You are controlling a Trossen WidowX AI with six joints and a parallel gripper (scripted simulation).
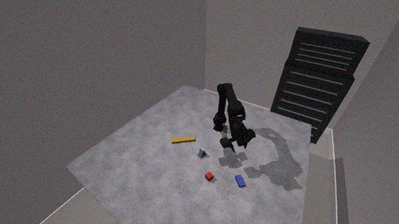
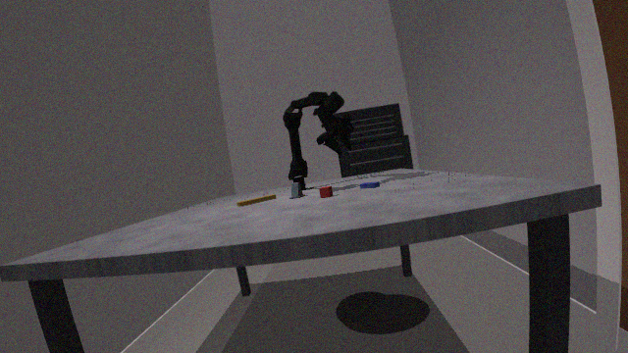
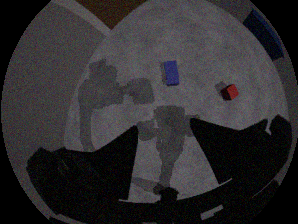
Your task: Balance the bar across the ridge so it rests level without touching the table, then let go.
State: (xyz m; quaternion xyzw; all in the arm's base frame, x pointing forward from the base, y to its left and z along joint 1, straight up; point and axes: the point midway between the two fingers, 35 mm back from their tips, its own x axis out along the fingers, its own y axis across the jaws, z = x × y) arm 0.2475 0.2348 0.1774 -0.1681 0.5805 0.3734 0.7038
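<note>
Right now my gripper tip is 400 mm to the left of the yellow bar, 140 mm above it and 10 mm short of it. Round my gripper tip: red cube: 160 mm ahead, 130 mm below, 100 mm to the right; then blue block: 140 mm below, 90 mm ahead, 60 mm to the left.
</note>
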